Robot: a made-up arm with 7 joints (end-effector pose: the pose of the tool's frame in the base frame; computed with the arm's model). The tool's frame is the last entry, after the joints. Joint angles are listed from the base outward.
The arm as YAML. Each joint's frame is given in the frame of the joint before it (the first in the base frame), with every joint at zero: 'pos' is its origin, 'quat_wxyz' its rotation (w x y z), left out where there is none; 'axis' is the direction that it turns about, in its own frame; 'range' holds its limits. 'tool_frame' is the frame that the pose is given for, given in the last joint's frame.
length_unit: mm
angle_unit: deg
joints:
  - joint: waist
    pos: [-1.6, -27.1, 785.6]
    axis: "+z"
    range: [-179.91, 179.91]
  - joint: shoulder
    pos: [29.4, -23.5, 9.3]
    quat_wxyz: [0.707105, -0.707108, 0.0, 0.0]
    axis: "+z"
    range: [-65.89, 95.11]
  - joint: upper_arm
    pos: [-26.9, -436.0, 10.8]
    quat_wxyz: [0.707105, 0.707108, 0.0, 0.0]
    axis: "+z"
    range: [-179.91, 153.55]
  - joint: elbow
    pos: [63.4, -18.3, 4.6]
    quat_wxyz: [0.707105, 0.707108, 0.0, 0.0]
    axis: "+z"
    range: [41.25, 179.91]
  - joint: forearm
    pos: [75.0, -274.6, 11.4]
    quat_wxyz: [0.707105, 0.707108, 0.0, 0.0]
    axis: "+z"
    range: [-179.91, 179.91]
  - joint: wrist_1
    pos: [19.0, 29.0, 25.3]
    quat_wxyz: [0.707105, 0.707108, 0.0, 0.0]
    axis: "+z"
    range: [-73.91, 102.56]
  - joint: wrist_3
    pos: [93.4, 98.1, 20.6]
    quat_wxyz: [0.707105, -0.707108, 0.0, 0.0]
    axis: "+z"
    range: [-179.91, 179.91]
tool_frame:
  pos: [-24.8, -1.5, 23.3]
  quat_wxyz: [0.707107, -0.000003, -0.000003, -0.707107]
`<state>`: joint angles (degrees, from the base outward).
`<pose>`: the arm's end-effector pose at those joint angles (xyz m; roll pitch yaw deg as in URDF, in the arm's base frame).
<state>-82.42 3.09 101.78 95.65 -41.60 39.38 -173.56</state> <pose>0.4857 0.0926 1.3946 -119.06 -32.72 -79.91</pose>
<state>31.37 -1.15 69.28 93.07 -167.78 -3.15 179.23</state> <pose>-0.0985 0.4299 1.1970 89.61 -10.35 -168.61</pose>
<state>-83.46 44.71 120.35 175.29 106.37 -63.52 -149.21</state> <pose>0.2197 -0.5930 1.2162 102.65 -57.43 39.24</pose>
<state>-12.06 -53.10 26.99 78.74 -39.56 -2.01 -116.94</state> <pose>-0.1063 0.2436 1.4563 -53.56 -3.49 -69.18</pose>
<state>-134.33 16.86 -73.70 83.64 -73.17 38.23 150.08</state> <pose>-0.5796 0.1345 1.2085 104.43 -52.77 -170.83</pose>
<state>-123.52 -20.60 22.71 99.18 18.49 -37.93 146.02</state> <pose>-0.0055 -0.1102 1.6015 -24.49 -5.72 145.67</pose>
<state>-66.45 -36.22 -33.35 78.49 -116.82 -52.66 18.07</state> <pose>-0.0832 -0.1557 1.3070 -8.73 83.77 -57.34</pose>
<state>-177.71 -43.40 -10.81 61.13 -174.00 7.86 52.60</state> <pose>-0.1686 0.0938 1.2318 -44.92 58.78 121.18</pose>
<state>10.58 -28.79 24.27 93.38 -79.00 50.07 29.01</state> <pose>0.1336 0.1393 1.4744 65.16 36.14 58.84</pose>
